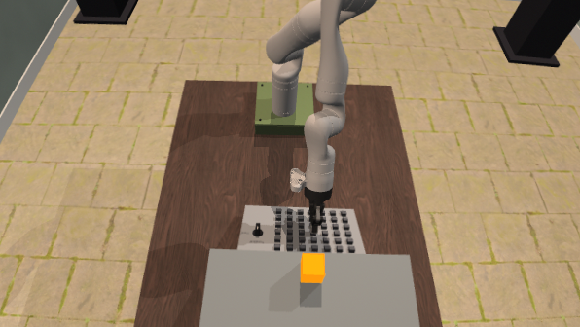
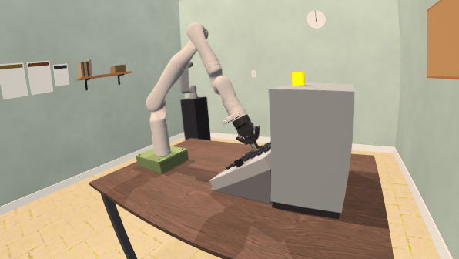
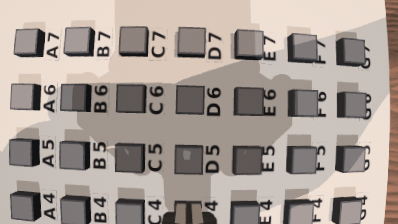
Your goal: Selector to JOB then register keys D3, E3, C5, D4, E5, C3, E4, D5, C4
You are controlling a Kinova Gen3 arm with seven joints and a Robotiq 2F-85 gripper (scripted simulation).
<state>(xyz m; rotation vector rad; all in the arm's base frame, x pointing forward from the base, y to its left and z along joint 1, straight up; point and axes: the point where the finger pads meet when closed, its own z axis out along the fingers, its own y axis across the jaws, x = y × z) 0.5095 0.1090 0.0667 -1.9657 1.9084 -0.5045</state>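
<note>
Right now the D4 key is 20 mm below my hand and 10 mm ahead of it. The rest, counted from my hand: D3 key 30 mm to the left, 20 mm below, 10 mm ahead; then E4 key 30 mm below, 20 mm behind; then C4 key 40 mm ahead.
</note>
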